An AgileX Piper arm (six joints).
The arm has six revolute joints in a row. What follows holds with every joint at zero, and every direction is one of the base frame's.
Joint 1 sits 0.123 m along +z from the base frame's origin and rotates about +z.
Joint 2 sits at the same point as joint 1 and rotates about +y.
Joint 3 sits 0.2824 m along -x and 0.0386 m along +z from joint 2 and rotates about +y.
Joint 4 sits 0.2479 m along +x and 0.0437 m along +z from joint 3 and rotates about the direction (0.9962, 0, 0.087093).
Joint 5 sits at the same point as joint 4 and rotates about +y.
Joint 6 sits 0.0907 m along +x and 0.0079 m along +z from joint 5 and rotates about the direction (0.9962, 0, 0.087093).
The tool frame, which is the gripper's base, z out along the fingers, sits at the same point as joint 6; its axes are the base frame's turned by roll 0, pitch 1.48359 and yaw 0 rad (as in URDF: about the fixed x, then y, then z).
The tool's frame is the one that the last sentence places.
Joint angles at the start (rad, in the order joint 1, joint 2, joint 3, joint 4, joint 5, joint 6): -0.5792 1.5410 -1.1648 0.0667 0.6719 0.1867
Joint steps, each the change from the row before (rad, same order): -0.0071 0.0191 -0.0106 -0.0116 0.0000 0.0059; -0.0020 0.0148 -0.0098 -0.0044 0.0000 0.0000; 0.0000 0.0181 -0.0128 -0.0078 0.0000 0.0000; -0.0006 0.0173 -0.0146 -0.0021 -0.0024 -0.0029; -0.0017 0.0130 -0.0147 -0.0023 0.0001 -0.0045
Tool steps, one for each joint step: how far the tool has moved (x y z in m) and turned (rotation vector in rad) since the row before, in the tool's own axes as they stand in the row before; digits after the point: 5 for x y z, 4 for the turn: -0.00243 -0.00273 0.00498 0.0130 0.0057 0.0030; -0.00195 -0.00061 0.00367 0.0049 0.0040 -0.0016; -0.00239 -0.00003 0.00441 0.0060 0.0042 -0.0060; -0.00308 0.00026 0.00385 0.0017 -0.0001 -0.0040; -0.00320 -0.00008 0.00228 0.0020 -0.0021 -0.0049
